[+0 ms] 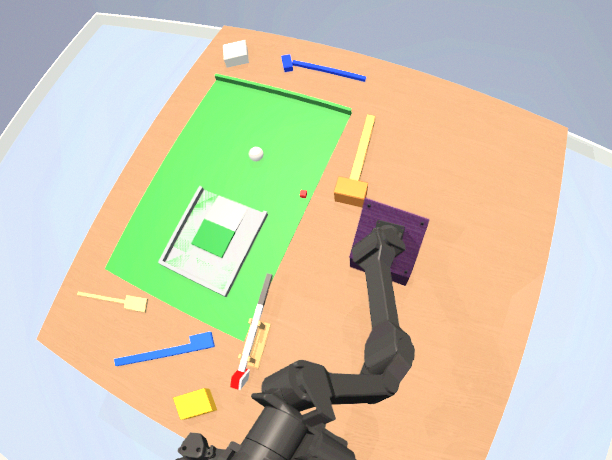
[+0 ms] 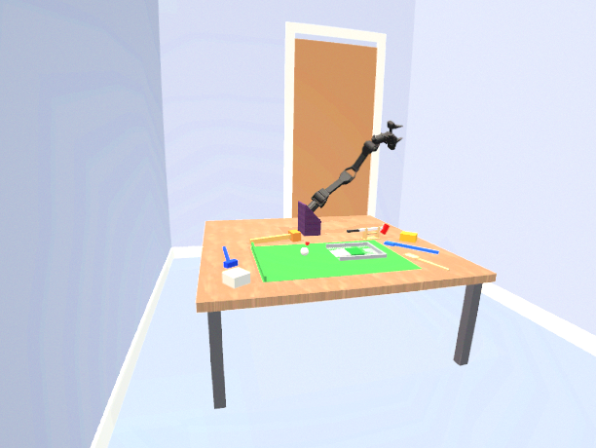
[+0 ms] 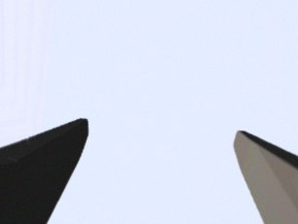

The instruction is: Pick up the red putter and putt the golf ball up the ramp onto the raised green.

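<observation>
The red putter is 59 cm below my gripper tip, 31 cm to the right of it and 17 cm ahead of it. Round my gripper tip: yellow block 63 cm below, 26 cm ahead, 9 cm to the right; then small red cube 71 cm to the right, 64 cm below, 18 cm ahead; then wooden rack 61 cm below, 30 cm to the right, 17 cm ahead.
</observation>
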